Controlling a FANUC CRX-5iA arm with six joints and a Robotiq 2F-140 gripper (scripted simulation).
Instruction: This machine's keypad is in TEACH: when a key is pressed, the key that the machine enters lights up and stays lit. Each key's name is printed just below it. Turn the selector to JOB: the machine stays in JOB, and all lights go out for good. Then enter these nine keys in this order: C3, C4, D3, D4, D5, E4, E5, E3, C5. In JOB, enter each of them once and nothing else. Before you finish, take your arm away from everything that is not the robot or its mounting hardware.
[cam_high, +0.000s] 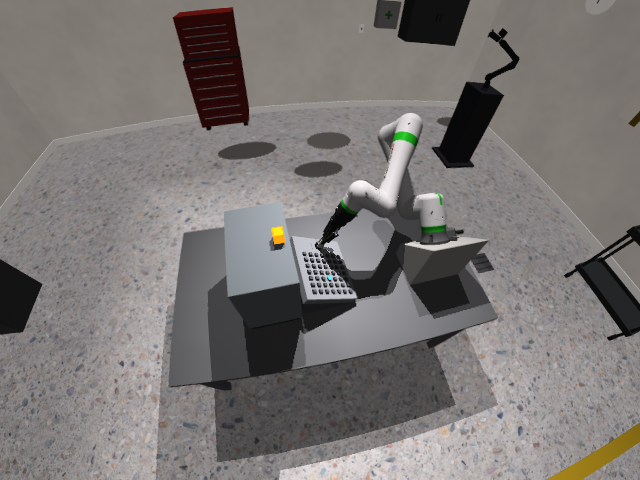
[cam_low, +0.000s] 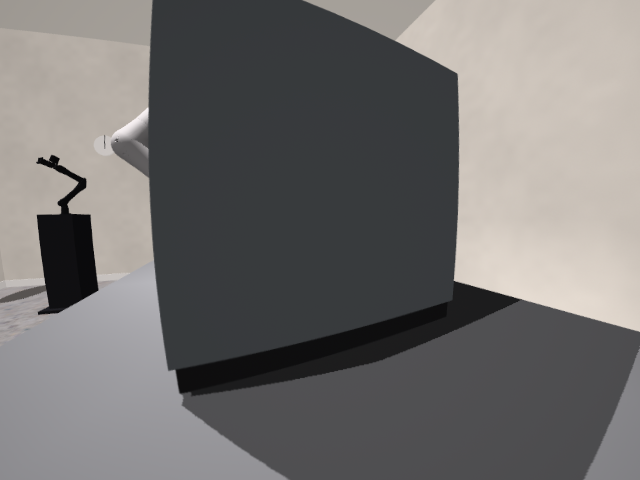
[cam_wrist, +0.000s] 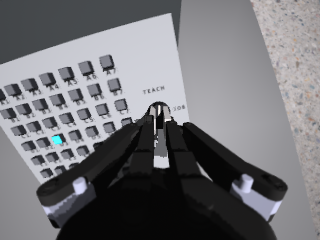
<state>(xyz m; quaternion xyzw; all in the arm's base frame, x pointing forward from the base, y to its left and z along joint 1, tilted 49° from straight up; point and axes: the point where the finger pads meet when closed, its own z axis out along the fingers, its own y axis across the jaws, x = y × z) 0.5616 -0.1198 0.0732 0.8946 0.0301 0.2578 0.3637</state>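
Right now my hand is 20 mm short of the black selector knob and 20 mm above it. From my hand the other things lie so: key (190 mm to the left, 30 mm below); white keypad panel (30 mm ahead, 110 mm to the left, 70 mm below).
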